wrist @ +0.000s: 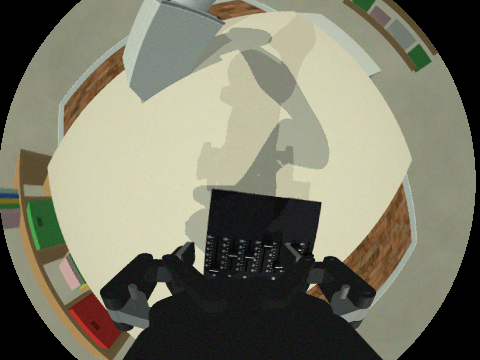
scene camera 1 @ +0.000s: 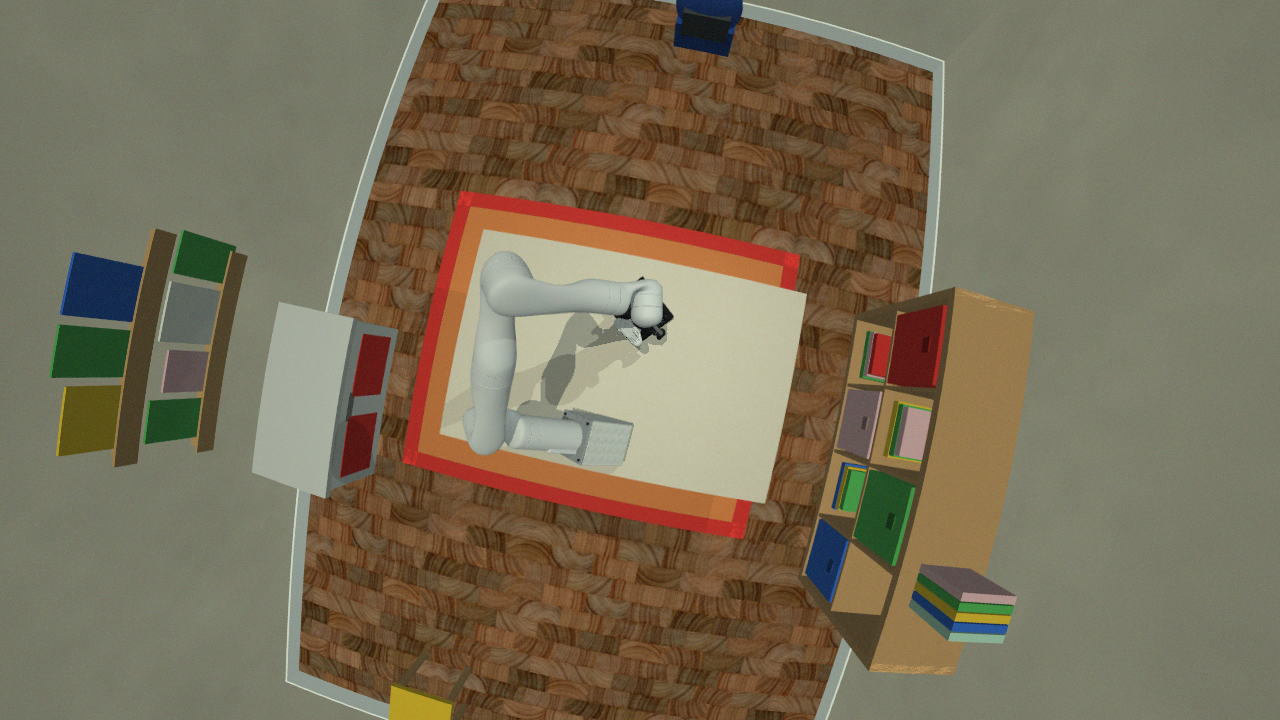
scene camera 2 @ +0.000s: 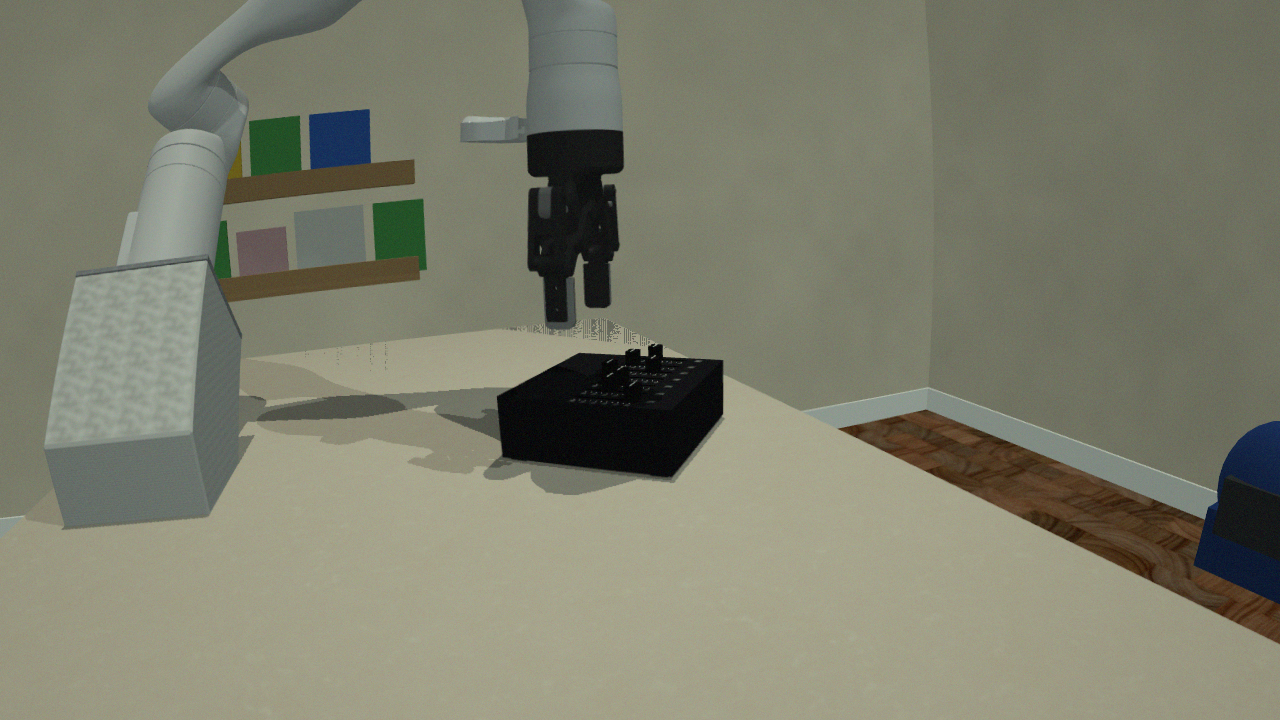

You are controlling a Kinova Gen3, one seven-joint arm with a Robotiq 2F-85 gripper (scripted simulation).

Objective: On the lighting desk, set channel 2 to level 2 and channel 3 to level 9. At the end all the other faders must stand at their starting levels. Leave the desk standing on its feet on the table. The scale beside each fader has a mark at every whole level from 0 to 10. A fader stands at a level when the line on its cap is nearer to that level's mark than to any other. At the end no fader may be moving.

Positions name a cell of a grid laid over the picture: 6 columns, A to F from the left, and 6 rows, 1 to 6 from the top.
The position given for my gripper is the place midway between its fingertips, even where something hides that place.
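Observation:
Scene camera 2: my gripper (scene camera 2: C3). Wrist view: my gripper (wrist: C5).

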